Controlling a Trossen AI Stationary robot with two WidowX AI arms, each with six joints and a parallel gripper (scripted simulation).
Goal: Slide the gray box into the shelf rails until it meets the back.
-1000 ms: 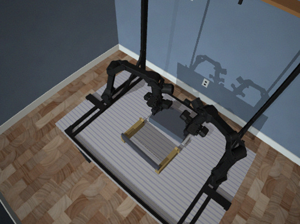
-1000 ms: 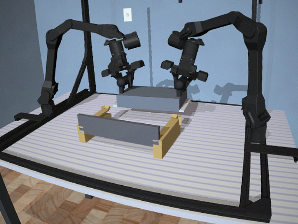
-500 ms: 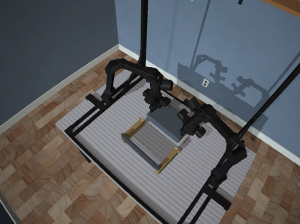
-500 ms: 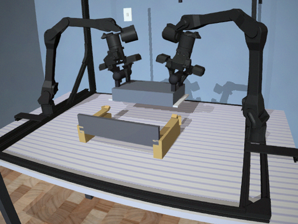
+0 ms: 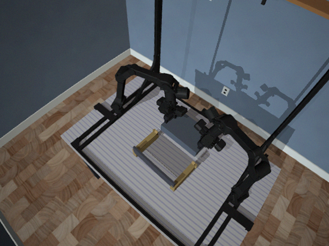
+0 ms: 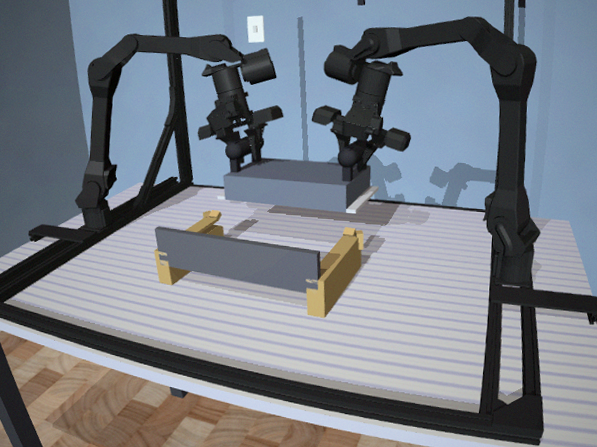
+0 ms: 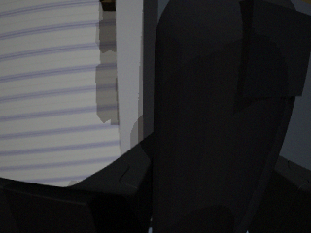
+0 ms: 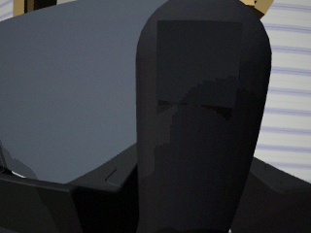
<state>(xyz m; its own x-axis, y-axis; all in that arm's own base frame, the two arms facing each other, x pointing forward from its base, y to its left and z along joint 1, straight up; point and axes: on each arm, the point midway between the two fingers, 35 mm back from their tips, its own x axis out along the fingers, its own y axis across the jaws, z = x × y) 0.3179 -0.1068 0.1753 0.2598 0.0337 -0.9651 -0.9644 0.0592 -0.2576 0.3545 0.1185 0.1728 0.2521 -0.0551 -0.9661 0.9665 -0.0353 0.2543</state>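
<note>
Now: the gray box 120 mm to the right of my left hand and 50 mm below it. From my left hand the other things lie so: gray back plate: 270 mm ahead, 140 mm to the right, 120 mm below.
Right now my right hand is 10 mm short of the gray box, 120 mm to the right of it and 50 mm above it. Round my right hand: gray back plate 280 mm ahead, 100 mm to the left, 120 mm below.
</note>
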